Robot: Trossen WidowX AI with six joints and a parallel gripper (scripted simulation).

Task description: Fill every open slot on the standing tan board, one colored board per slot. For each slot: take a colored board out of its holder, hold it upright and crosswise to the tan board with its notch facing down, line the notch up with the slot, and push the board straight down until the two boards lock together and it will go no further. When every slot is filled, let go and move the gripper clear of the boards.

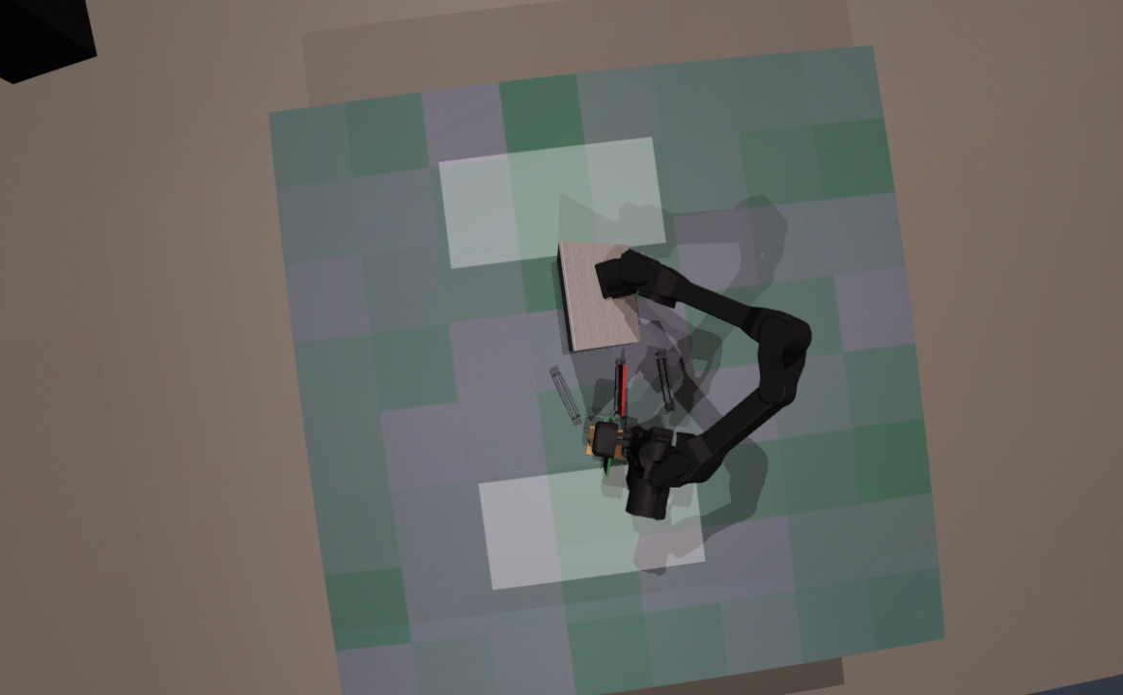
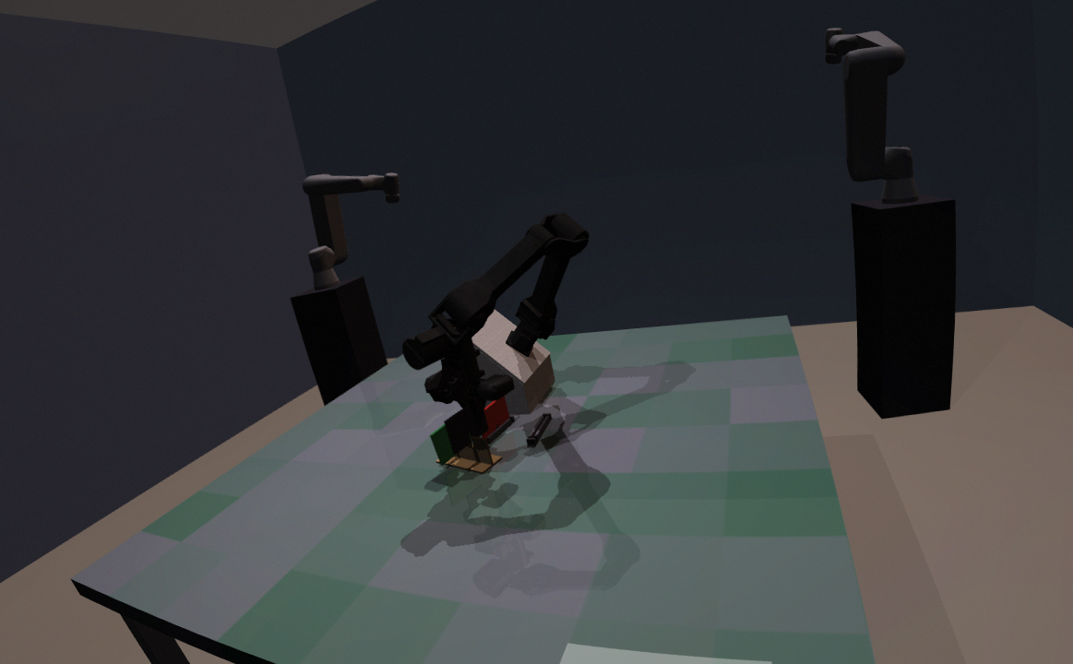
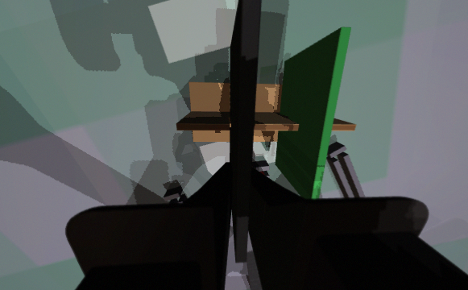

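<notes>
The tan board lies 5 cm below my gripper tip, 3 cm to the right of it and 1 cm ahead of it. The rest, counted from my gripper tip: red board 10 cm behind, 4 cm below; green board 6 cm to the right, 3 cm below; black board 2 cm ahead, 1 cm to the right.
</notes>
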